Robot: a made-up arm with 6 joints. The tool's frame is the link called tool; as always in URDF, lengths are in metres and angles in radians. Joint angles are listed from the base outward. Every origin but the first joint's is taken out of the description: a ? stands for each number. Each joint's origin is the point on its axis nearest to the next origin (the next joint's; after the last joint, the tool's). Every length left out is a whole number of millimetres.
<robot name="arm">
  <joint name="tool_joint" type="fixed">
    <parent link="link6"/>
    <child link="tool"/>
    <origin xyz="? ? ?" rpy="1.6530 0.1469 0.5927"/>
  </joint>
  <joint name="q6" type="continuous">
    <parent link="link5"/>
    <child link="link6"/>
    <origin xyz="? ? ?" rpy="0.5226 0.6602 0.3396"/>
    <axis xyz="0 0 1"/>
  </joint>
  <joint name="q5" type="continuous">
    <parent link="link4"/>
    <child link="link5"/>
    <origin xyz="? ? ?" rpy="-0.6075 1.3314 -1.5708"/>
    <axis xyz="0 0 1"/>
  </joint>
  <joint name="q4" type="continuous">
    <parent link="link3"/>
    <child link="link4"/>
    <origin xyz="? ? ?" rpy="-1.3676 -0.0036 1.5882"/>
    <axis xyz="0 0 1"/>
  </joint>
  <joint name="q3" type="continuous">
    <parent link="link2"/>
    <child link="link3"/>
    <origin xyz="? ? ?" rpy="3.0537 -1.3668 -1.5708"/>
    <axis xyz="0 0 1"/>
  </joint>
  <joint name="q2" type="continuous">
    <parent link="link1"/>
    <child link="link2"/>
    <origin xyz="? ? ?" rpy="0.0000 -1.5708 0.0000"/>
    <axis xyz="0 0 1"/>
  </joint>
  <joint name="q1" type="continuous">
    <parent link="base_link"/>
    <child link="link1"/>
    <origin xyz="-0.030 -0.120 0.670" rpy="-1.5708 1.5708 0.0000"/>
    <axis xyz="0 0 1"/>
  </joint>
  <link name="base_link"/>
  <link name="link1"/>
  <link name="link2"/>
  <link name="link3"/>
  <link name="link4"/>
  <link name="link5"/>
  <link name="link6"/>
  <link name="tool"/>
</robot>
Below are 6 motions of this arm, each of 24 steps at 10 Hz.
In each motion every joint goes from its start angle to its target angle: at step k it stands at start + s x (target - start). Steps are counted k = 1, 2, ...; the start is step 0. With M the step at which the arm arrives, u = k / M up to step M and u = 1 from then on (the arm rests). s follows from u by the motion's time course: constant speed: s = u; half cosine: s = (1 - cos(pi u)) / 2; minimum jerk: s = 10 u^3 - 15 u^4 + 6 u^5.
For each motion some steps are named. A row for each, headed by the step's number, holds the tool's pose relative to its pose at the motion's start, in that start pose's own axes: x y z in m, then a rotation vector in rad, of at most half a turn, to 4 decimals.
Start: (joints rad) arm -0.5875 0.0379 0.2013 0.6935 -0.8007 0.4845
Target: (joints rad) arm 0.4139 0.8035 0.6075 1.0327 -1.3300 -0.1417
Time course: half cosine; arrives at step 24
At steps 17, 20, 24:
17: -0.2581 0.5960 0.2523 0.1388 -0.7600 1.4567
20: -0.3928 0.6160 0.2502 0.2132 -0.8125 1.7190
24: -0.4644 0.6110 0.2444 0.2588 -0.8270 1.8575

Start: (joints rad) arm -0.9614 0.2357 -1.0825 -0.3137 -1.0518 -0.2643
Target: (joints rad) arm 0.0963 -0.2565 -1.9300 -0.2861 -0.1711 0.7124
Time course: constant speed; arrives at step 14
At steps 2, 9, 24:
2: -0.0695 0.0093 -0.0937 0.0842 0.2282 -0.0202
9: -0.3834 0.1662 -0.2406 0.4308 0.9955 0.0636
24: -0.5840 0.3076 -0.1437 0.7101 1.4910 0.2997

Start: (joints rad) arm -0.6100 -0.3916 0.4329 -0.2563 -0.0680 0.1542
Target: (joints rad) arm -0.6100 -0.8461 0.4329 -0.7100 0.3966 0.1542
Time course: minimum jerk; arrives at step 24
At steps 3, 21, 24:
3: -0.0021 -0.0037 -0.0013 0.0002 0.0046 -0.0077
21: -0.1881 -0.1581 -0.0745 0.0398 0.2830 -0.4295
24: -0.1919 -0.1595 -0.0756 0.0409 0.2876 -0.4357

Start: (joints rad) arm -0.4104 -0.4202 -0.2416 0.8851 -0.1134 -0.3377
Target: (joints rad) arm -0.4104 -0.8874 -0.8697 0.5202 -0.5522 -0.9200
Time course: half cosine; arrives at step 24
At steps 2, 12, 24:
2: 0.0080 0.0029 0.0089 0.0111 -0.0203 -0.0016
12: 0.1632 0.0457 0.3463 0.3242 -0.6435 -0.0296
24: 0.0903 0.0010 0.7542 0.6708 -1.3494 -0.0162

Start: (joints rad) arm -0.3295 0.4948 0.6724 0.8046 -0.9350 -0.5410
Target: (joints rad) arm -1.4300 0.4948 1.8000 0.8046 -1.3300 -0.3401
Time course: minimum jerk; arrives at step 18
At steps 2, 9, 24:
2: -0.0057 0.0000 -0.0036 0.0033 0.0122 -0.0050
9: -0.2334 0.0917 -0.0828 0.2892 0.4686 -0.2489
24: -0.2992 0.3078 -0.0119 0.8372 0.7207 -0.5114

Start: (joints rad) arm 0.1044 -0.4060 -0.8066 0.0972 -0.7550 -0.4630
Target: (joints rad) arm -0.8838 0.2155 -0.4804 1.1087 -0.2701 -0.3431
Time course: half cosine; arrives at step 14
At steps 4, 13, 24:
4: -0.0807 -0.1947 0.0052 -0.3891 0.1150 -0.1161
13: -0.5534 -0.4650 0.6582 -1.8660 0.6753 -0.7406
24: -0.5591 -0.4586 0.6701 -1.8865 0.6846 -0.7515

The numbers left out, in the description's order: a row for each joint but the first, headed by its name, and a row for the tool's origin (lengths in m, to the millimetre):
tool: 0.095 0.453 0.000
q6: 0.103 0.078 0.000
q5: 0.032 0.024 0.000
q4: -0.078 -0.010 0.000
q3: -0.020 0.195 0.000
q2: -0.021 -0.040 0.000

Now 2 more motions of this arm.
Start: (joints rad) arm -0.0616 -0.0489 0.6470 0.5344 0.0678 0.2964
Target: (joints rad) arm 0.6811 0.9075 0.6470 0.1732 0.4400 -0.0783
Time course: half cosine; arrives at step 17
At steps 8, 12, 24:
8: 0.0004 0.3184 0.0927 -0.0047 -0.1769 0.4862
12: -0.1036 0.4967 0.0892 -0.1325 -0.2565 0.8566
24: -0.1777 0.5550 0.0489 -0.2529 -0.2804 1.0577

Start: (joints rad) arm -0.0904 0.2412 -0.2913 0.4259 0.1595 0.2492
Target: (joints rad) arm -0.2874 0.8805 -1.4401 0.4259 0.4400 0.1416
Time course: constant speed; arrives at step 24
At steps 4, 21, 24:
4: -0.0076 0.0897 -0.0223 0.2345 0.0289 -0.0060
21: -0.0313 0.3765 0.0522 1.2488 0.2017 -0.1975
24: -0.0278 0.4018 0.0830 1.4270 0.2367 -0.2558

